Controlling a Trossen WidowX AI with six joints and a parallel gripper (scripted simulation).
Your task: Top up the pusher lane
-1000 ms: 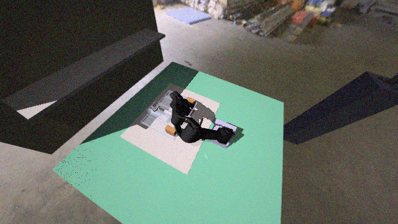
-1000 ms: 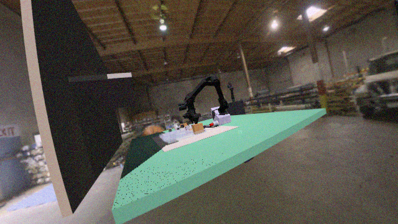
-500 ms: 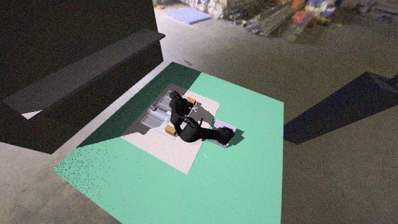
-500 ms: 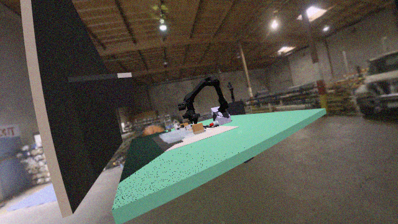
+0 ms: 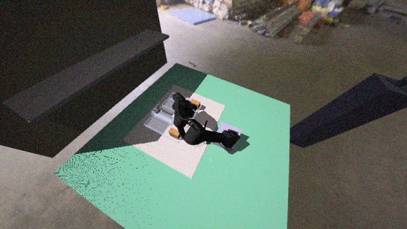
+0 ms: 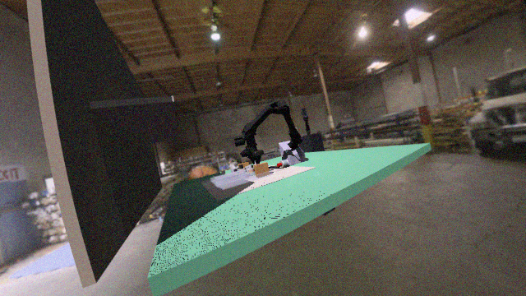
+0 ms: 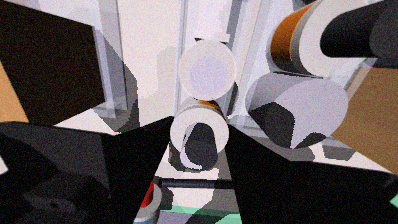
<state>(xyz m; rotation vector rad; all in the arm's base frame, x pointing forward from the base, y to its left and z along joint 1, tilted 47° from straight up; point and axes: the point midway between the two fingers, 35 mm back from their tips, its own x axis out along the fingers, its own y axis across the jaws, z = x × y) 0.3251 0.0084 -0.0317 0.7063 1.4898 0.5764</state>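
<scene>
Now: the rack 16 cm ahead of my gripper tip, 3 cm below it and 1 cm to the left of it. Round my gripper tip: grey shelf 52 cm ahead, 32 cm above, 3 cm to the right.
</scene>
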